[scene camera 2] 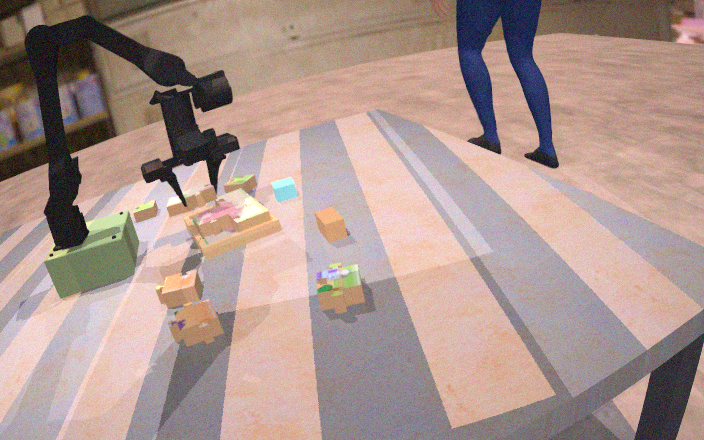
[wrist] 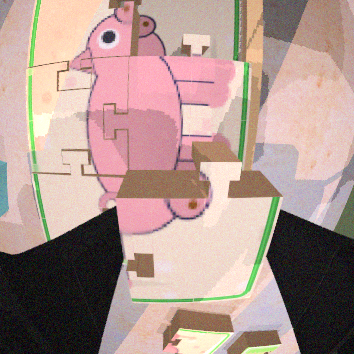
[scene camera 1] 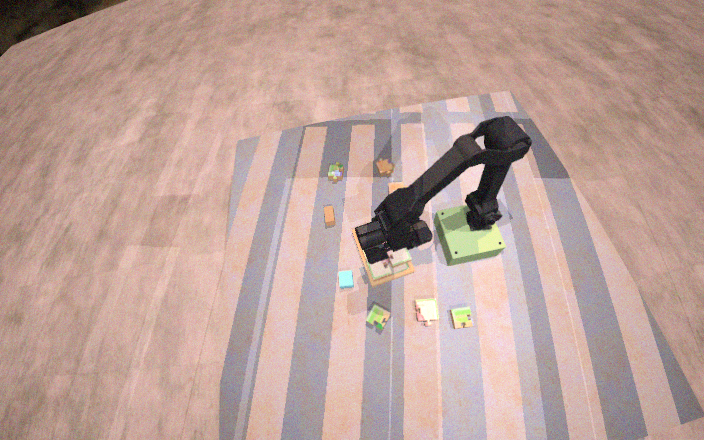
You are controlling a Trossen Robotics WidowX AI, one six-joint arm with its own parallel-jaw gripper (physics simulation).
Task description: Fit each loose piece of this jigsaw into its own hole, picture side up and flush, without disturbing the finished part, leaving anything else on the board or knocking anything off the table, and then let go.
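Observation:
The wooden jigsaw board [scene camera 1: 393, 278] [scene camera 2: 241, 242] [wrist: 254, 125] holds a finished part [wrist: 135, 110] showing a pink pig. A grey recess [wrist: 210, 17] shows at the top right in the wrist view. My gripper [scene camera 2: 199, 199] is shut on a cream corner piece [scene camera 1: 399, 257] [wrist: 200, 260] with pink and a green edge line, picture side up. The piece hangs above the board's lower right corner in the wrist view and hides the board beneath it. Another cream piece [scene camera 1: 426, 310] [scene camera 2: 177, 206] [wrist: 202, 341] with pink lies on the table, picture side up.
Green-topped pieces [scene camera 1: 378, 317] [scene camera 1: 461, 317] lie near the cream one. A multicoloured piece [scene camera 1: 335, 171] [scene camera 2: 340, 287] and two brownish pieces [scene camera 2: 181, 287] [scene camera 2: 197, 321] lie across the board. A cyan block [scene camera 1: 345, 279] [scene camera 2: 284, 189] and orange block [scene camera 1: 329, 215] [scene camera 2: 331, 224] stand beside it.

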